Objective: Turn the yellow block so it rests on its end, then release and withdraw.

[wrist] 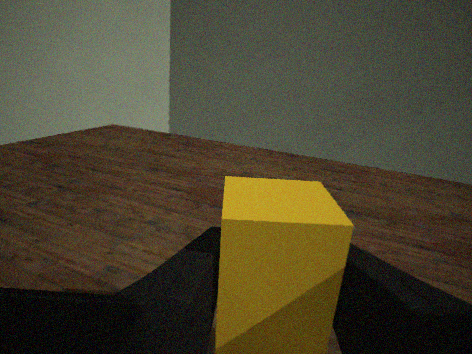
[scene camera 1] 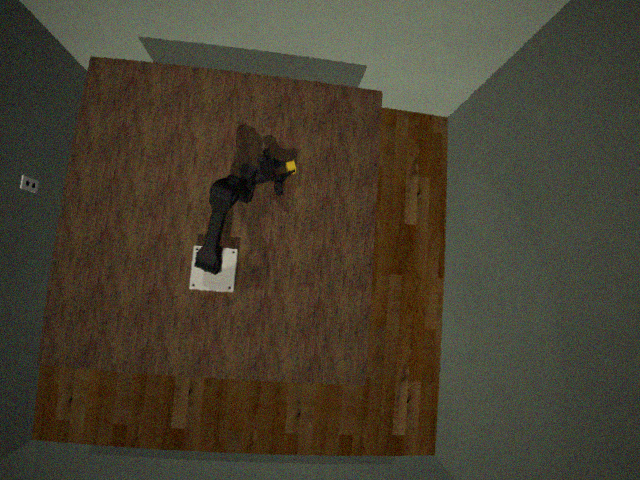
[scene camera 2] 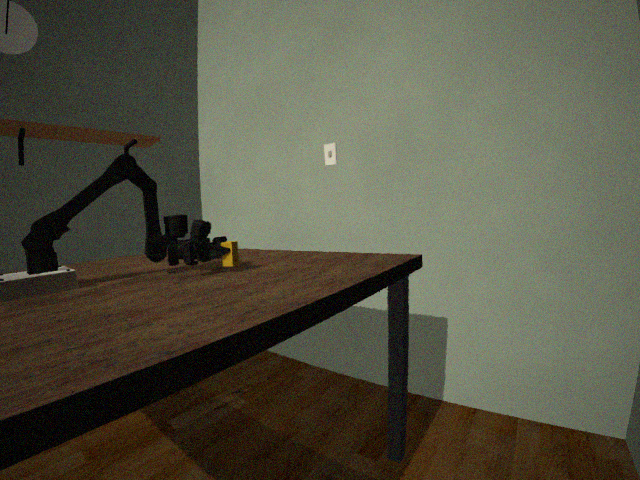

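Observation:
The yellow block (scene camera 1: 290, 166) (scene camera 2: 229, 254) (wrist: 282, 265) is upright, its long side vertical and its small end face up. My gripper (scene camera 1: 287, 167) (scene camera 2: 225, 251) (wrist: 268, 241) is shut on the block, with one dark finger at each side of it in the wrist view. The gripper is level and reaches the block from the side. In scene camera 2 the block's lower end is at or very close to the wooden table top (scene camera 2: 155, 320) (scene camera 1: 155, 155) (wrist: 125, 200), with a shadow beside its foot. Whether the lower end touches the table cannot be told for certain.
The arm's white base plate (scene camera 1: 225, 279) (scene camera 2: 67, 273) is fixed on the table. The table's right edge (scene camera 1: 377, 206) lies to the right of the block in scene camera 1. A wall shelf (scene camera 2: 77, 135) is behind the arm, and a pale wall (scene camera 2: 413, 180) stands beyond the table.

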